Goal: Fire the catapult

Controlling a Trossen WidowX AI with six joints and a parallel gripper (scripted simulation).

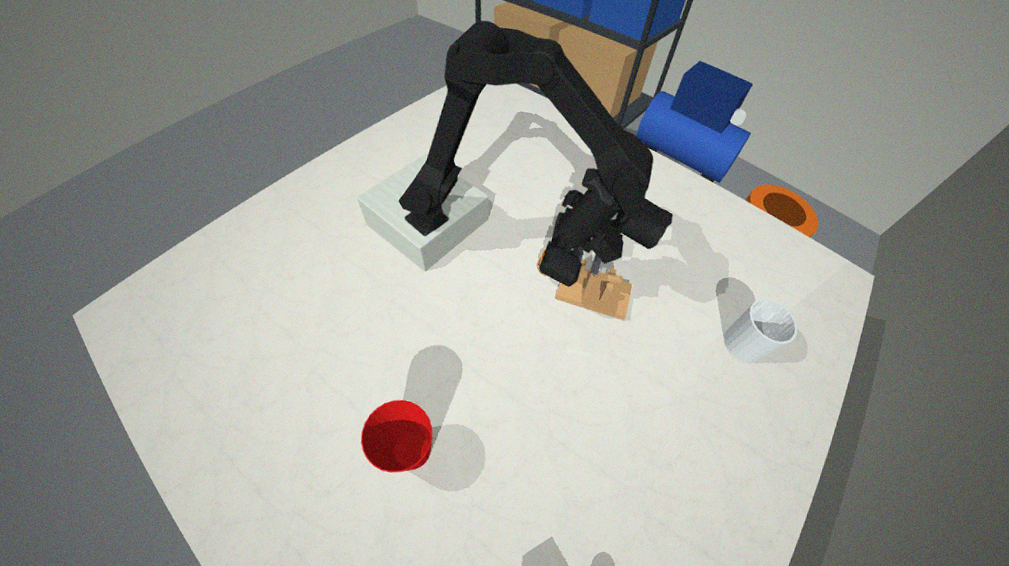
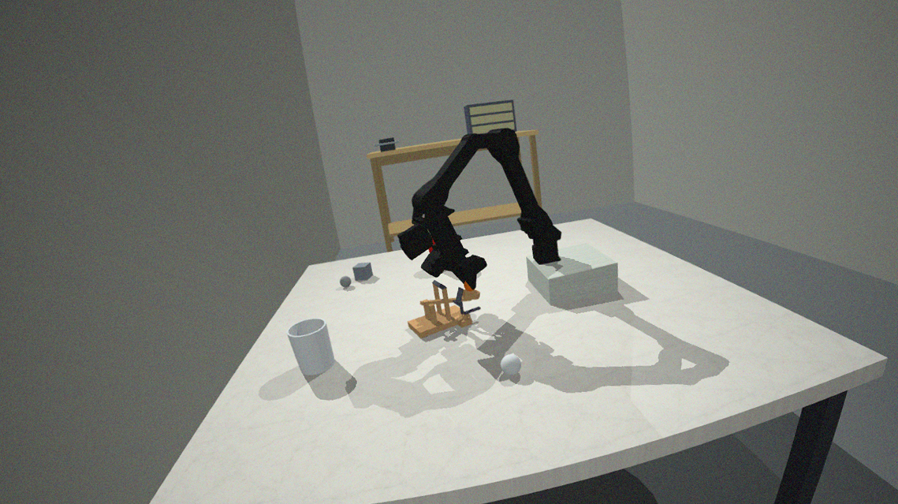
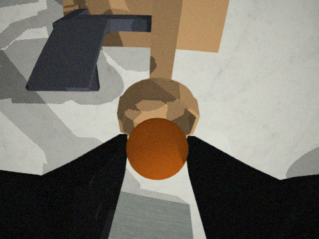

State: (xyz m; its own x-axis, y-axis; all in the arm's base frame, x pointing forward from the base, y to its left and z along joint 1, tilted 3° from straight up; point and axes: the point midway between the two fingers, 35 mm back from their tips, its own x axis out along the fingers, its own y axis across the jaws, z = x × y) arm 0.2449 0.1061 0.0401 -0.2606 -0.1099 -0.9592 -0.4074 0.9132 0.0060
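The orange ball lies 10 mm above my gripper tip. Round my gripper tip: dark lever 50 mm to the left, 20 mm below, 20 mm ahead; then catapult 60 mm ahead, 30 mm to the left, 20 mm below; then white ball 300 mm to the left, 50 mm below, 40 mm behind.
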